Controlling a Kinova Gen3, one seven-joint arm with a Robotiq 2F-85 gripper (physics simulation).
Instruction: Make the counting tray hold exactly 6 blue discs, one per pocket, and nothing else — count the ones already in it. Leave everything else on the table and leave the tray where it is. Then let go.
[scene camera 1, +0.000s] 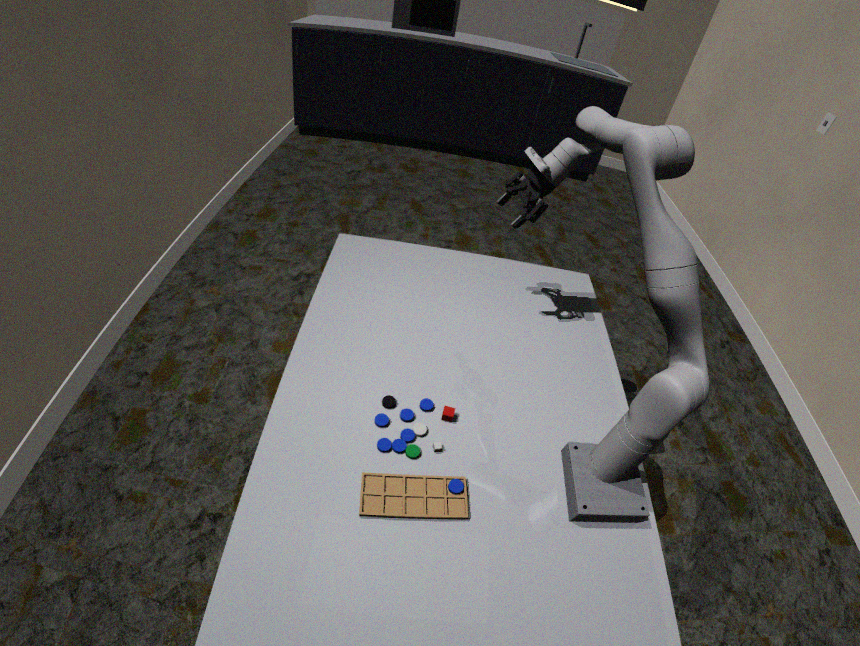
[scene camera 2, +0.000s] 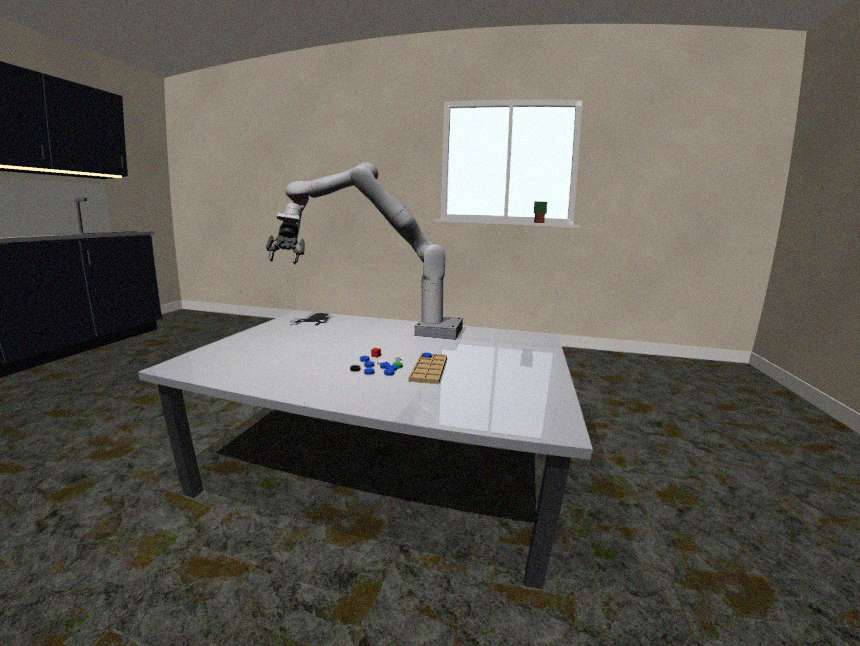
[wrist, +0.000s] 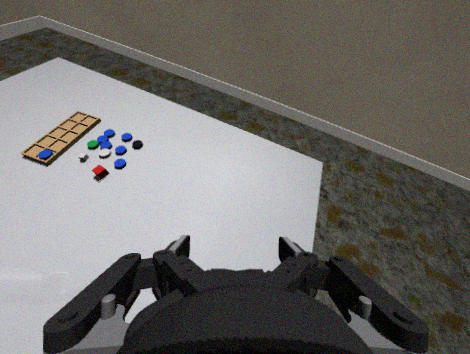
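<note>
The wooden counting tray (scene camera 1: 415, 517) (scene camera 2: 410, 380) (wrist: 38, 161) has two rows of pockets. One blue disc (scene camera 1: 456, 486) (scene camera 2: 426, 355) (wrist: 45, 154) lies in a corner pocket at the end nearest the robot base; the other pockets look empty. Several blue discs lie loose on the table beside the tray, among them one at the far side of the group (scene camera 1: 426, 404) (wrist: 120, 163) and one near the tray (scene camera 1: 384, 445) (wrist: 109, 133). My gripper (scene camera 1: 508, 212) (scene camera 2: 283, 260) (wrist: 234, 245) is open and empty, high above the table's far end, well away from the discs.
Among the loose blue discs lie a black disc (scene camera 1: 389, 401) (scene camera 2: 355, 367) (wrist: 137, 144), a green disc (scene camera 1: 412, 451) (wrist: 93, 144) and a white disc (scene camera 1: 420, 430) (wrist: 104, 153). A red cube (scene camera 1: 449, 413) (scene camera 2: 375, 352) (wrist: 100, 171) and a small white cube (scene camera 1: 437, 447) (wrist: 83, 158) lie nearby.
</note>
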